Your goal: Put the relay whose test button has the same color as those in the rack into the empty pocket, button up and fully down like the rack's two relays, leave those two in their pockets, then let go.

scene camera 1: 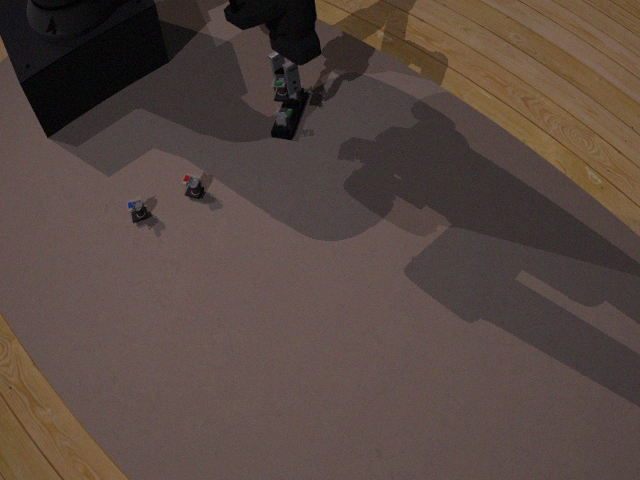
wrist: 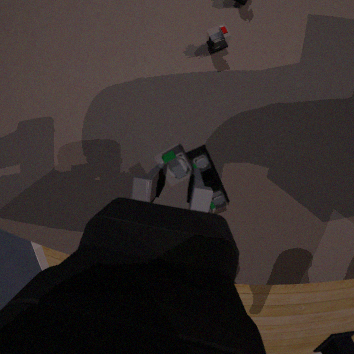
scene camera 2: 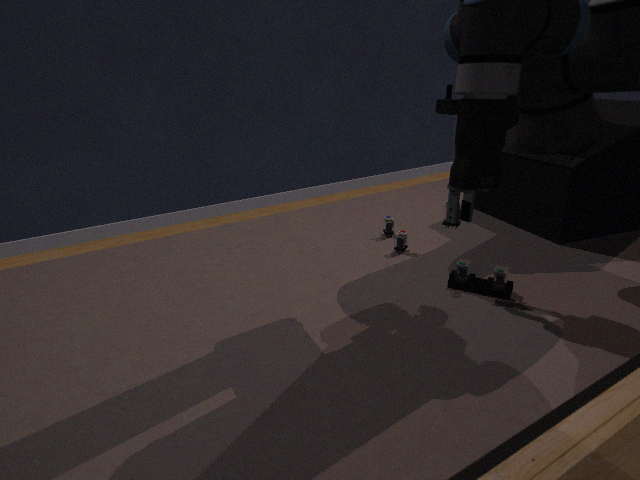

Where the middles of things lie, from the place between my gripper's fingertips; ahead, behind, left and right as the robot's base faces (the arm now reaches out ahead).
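Scene:
Black rack (scene camera 2: 475, 285): 120 mm below my hand, 40 mm behind it, 30 mm left of it.

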